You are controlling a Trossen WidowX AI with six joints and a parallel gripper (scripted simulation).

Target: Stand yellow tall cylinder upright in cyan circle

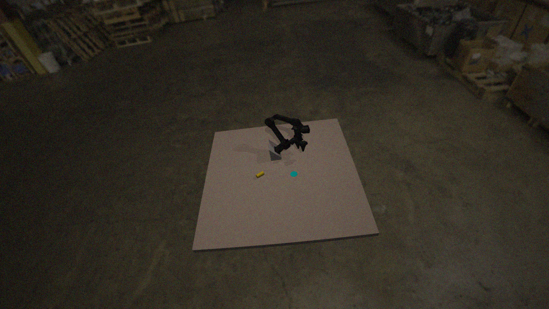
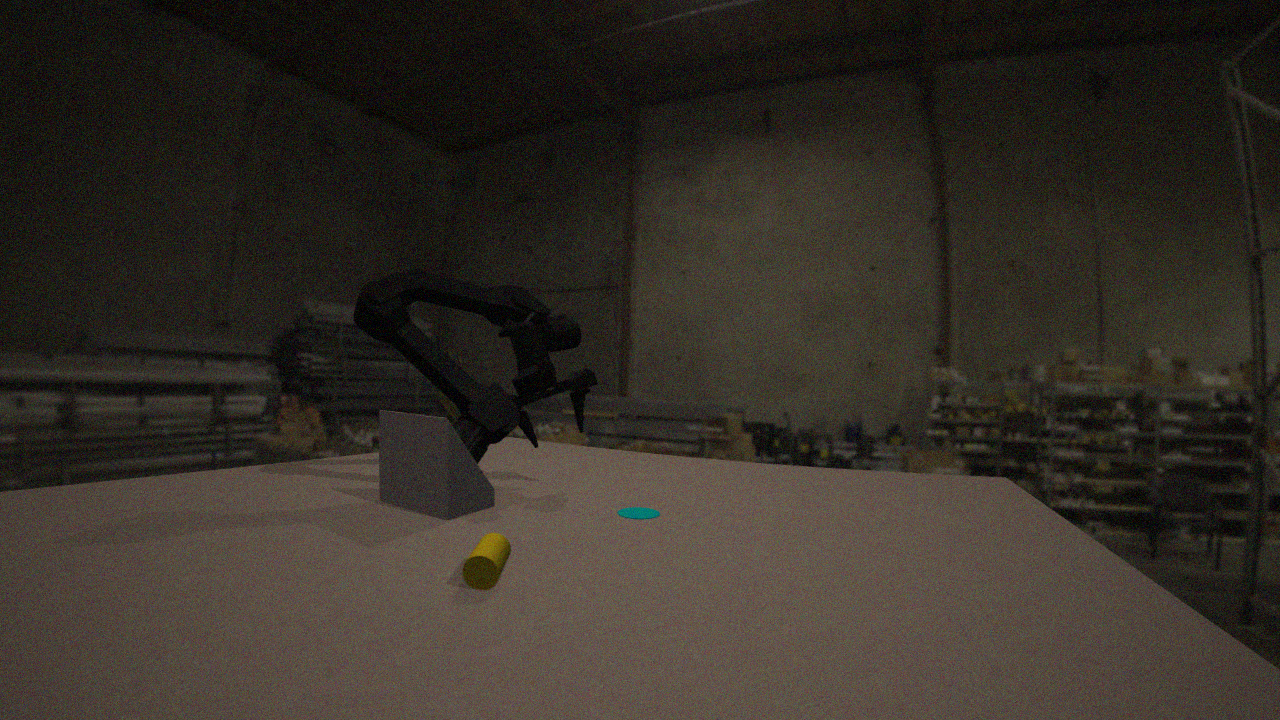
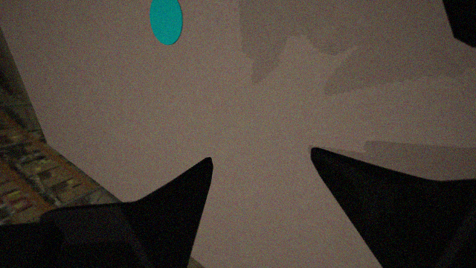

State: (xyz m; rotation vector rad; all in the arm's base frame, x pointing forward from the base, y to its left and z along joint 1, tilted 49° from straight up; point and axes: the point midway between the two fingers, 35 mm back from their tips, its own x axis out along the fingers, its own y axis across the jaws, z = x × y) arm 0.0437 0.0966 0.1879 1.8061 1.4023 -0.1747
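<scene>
The yellow tall cylinder is 16 cm ahead of my gripper tip, 38 cm to the right of it and 6 cm below it. The rest, counted from my gripper tip: cyan circle (19 cm ahead, 9 cm to the right, 8 cm below).
</scene>
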